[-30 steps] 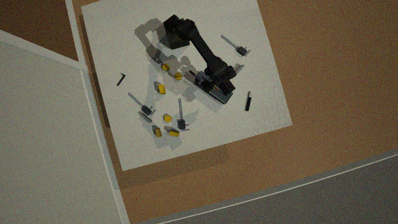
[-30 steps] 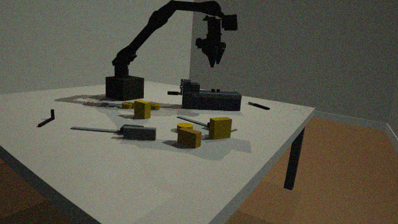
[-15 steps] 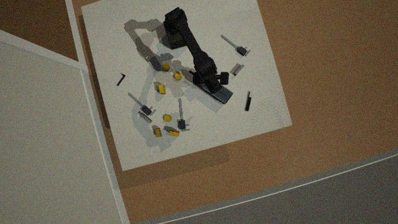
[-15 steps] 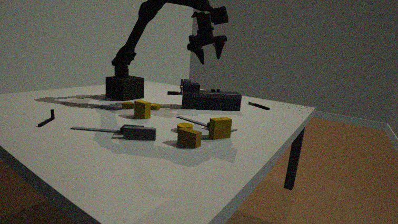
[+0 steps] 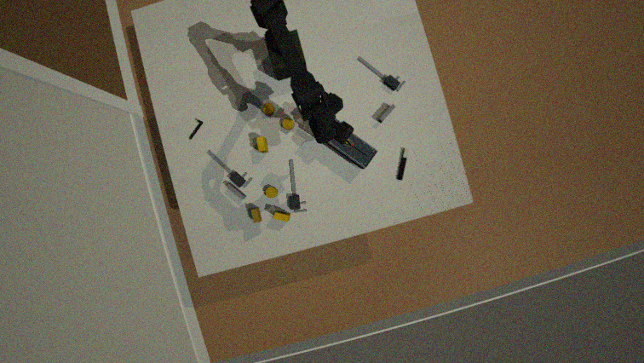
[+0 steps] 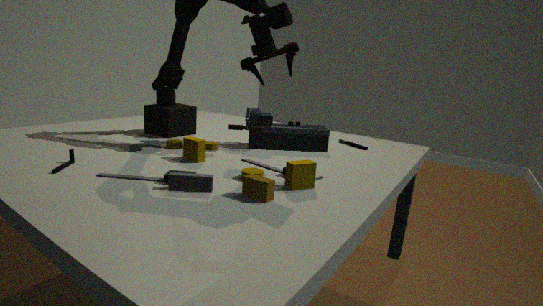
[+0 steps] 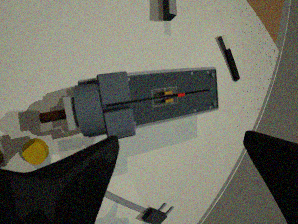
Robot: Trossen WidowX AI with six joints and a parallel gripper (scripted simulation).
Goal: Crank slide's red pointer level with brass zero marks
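The brown crank handle lies 16 cm below my gripper tip, 12 cm behind it and 5 cm to the right of it. Round my gripper tip: slide (14 cm below, 6 cm ahead, 5 cm to the left); black l-shaped key (53 cm to the right, 32 cm behind, 21 cm below); black bar (25 cm to the left, 21 cm below, 21 cm ahead).
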